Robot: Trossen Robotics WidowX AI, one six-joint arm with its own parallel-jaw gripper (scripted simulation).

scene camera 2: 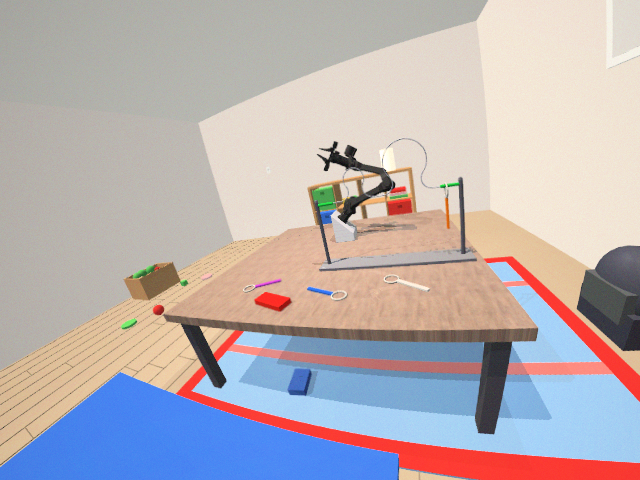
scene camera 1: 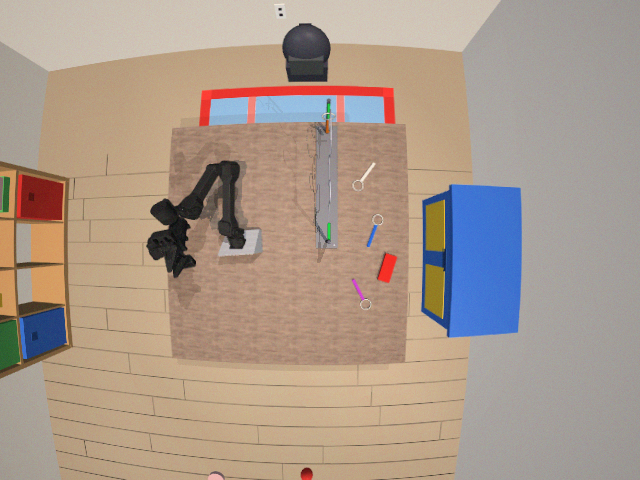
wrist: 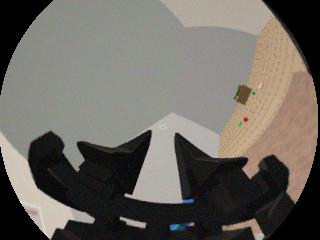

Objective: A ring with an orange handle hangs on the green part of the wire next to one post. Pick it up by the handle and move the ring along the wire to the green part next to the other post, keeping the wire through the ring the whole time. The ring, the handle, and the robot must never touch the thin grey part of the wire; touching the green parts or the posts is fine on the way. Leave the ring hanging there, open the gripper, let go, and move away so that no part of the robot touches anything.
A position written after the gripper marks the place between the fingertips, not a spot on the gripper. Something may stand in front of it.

Observation:
In view: the gripper (scene camera 1: pixel 172 275).
The gripper also shows in the wrist view (wrist: pixel 163 134).

